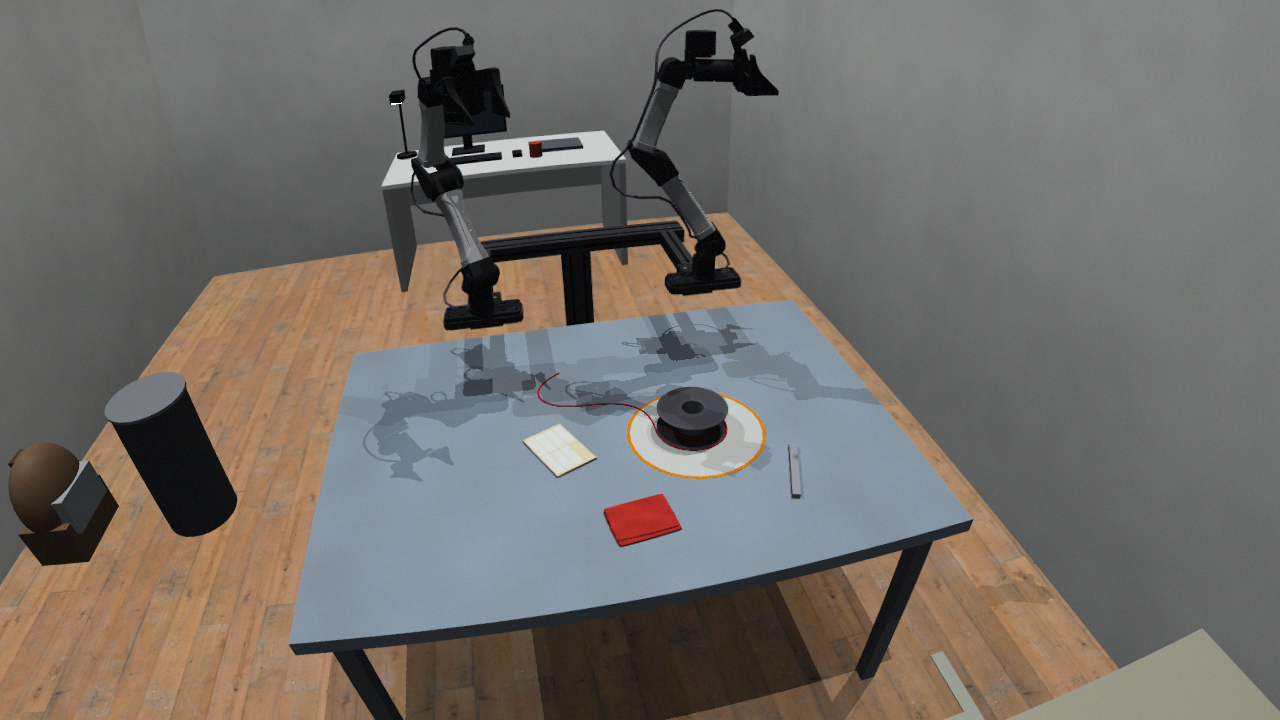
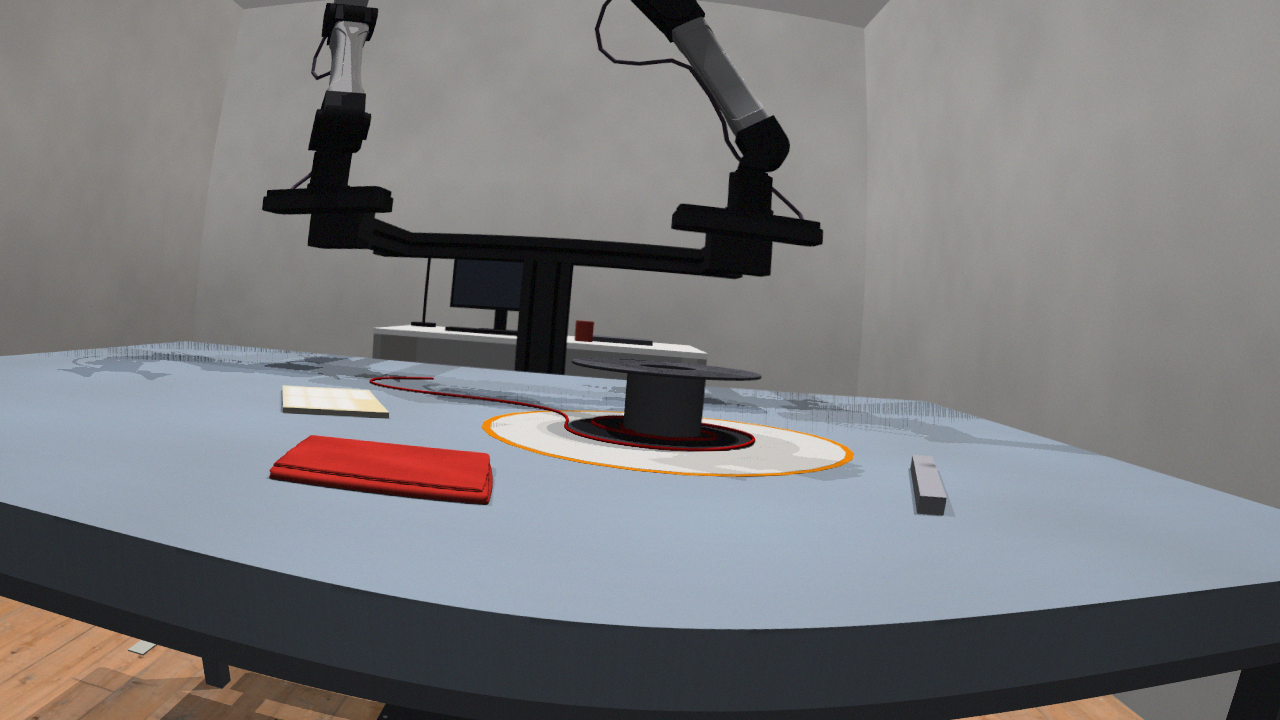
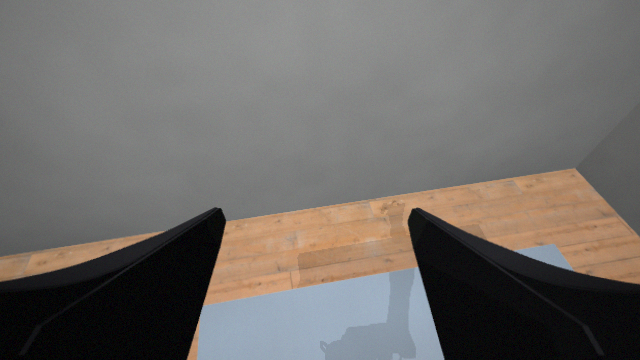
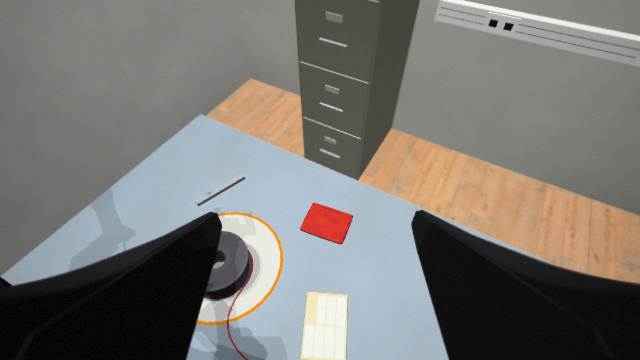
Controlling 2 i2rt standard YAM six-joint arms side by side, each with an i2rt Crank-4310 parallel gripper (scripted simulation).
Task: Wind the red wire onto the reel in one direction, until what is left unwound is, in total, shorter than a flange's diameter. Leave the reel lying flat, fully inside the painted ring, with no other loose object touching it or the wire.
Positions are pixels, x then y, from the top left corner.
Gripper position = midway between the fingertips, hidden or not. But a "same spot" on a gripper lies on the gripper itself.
Labels:
left gripper: image 1; image 3; not seen in image 2 (out of frame); not seen in image 4 (out of frame)
right gripper: image 1 491, 119; image 4 316, 216; not seen in image 2 (out of frame); not seen in image 3 (out of frame)
dark reel: image 1 689, 408; image 2; image 4; not seen in image 3 (out of frame)
same spot on dark reel: (image 4: 231, 248) = (image 2: 648, 368)
same spot on left gripper: (image 3: 480, 293) = (image 1: 760, 78)

